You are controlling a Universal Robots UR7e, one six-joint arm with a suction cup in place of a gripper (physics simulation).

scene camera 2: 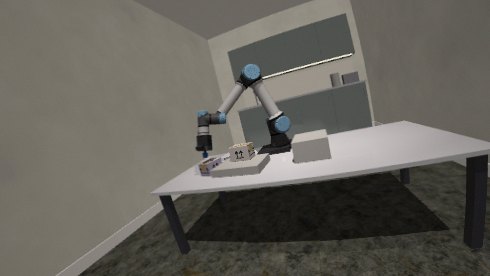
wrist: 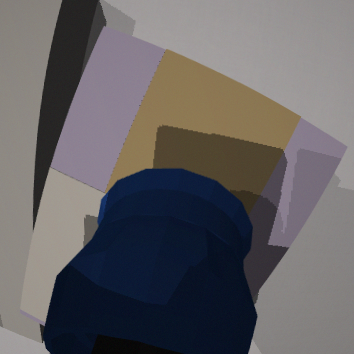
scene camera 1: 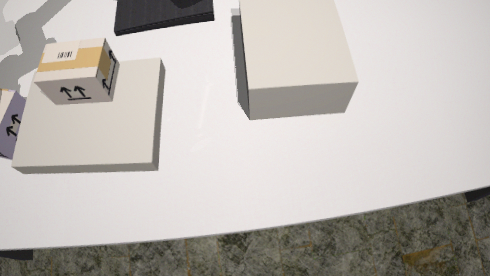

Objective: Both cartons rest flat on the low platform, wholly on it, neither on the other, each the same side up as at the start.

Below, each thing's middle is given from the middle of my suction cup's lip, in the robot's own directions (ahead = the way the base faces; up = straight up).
My suction cup is 20 mm past the low platform (scene camera 2: pixel 227 168), 230 mm to the right of it and 100 mm above it.
